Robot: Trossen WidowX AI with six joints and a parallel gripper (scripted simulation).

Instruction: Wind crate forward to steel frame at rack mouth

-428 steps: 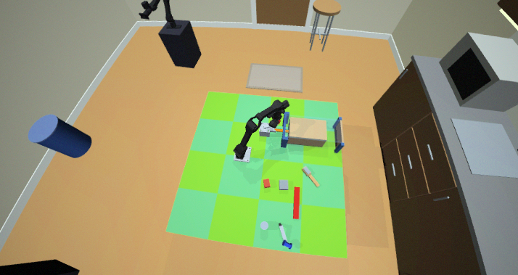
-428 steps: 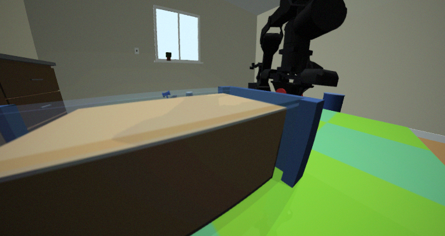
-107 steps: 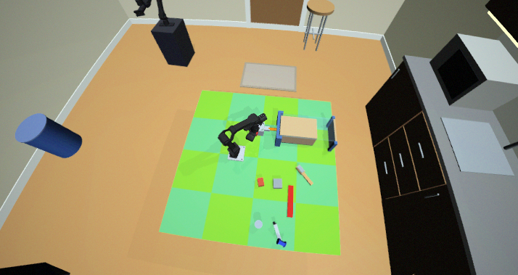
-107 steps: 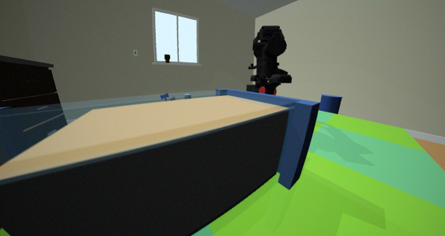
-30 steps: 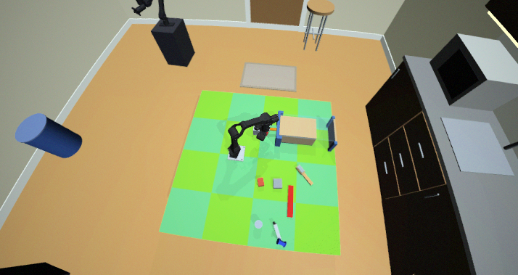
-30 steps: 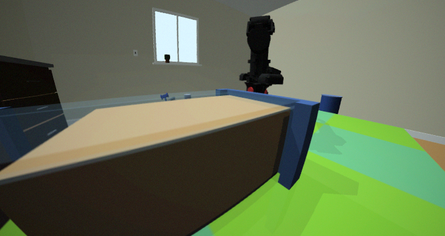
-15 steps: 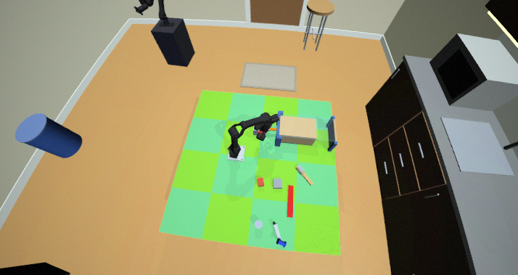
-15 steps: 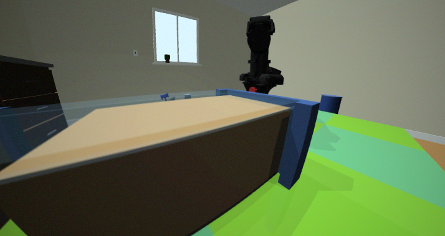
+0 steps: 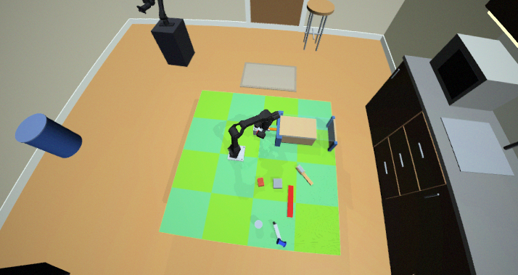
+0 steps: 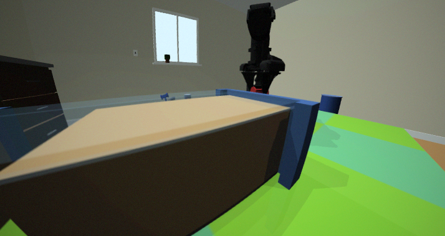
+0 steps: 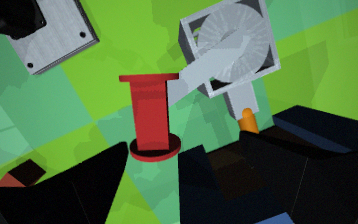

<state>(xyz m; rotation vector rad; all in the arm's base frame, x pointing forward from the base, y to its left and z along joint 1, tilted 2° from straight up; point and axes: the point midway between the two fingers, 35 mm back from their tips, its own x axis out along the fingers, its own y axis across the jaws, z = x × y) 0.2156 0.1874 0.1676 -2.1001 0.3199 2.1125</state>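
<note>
The red knob is 3 cm behind my gripper tip, 2 cm to the right of it and 2 cm below it. Round my gripper tip: blue steel frame (10 cm ahead, 9 cm to the left, 4 cm below); then grey winch (7 cm behind, 7 cm to the left, 12 cm below); then red-knobbed crank handle (4 cm behind, 2 cm to the left, 5 cm below).
</note>
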